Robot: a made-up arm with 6 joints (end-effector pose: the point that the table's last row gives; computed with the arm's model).
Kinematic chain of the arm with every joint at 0, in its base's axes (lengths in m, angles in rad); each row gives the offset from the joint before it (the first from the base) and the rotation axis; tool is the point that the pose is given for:
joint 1: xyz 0 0 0.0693 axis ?
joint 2: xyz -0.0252 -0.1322 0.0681 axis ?
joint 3: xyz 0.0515 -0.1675 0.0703 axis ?
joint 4: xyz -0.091 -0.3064 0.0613 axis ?
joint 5: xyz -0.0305 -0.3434 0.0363 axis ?
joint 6: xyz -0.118 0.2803 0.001 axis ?
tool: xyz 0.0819 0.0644 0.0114
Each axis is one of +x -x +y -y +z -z.
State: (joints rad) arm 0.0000 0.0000 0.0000 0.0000 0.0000 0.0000
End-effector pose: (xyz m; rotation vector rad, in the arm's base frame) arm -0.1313 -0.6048 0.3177 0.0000 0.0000 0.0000
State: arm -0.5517 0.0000 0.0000 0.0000 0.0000 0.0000
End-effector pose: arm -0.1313 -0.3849 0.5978 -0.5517 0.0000 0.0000
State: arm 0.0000 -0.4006 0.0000 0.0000 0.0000 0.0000
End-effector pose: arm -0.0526 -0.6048 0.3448 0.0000 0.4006 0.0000
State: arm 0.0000 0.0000 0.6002 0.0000 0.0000 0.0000
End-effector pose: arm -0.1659 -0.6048 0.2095 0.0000 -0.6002 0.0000
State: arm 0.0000 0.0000 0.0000 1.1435 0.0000 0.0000
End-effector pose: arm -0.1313 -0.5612 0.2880 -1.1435 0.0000 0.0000
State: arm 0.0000 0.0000 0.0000 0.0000 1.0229 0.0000
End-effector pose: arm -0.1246 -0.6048 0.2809 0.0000 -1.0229 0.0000
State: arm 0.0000 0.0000 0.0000 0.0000 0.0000 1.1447
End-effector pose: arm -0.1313 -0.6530 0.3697 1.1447 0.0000 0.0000
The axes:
joint 1: +x
joint 2: -y
joint 3: -y
joint 4: -x
joint 5: -y
joint 6: +x

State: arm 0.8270 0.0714 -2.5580 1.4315 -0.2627 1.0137
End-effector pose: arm 0.2021 -0.4441 -0.2114 -0.1549 2.0806 1.3580
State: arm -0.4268 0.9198 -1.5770 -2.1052 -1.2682 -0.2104
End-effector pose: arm -0.1389 -0.5024 0.5778 1.6679 1.0329 0.5157
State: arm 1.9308 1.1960 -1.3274 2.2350 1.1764 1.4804
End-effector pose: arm -0.2537 -0.0568 -0.5306 1.0696 -0.7595 1.0974
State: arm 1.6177 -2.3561 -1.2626 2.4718 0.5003 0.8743
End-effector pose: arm 0.1370 0.1490 -0.4632 -0.3639 -0.0084 -2.2476
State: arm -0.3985 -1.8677 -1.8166 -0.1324 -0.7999 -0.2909
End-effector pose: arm 0.0953 -0.6343 0.1394 -0.5086 -1.8144 0.2512
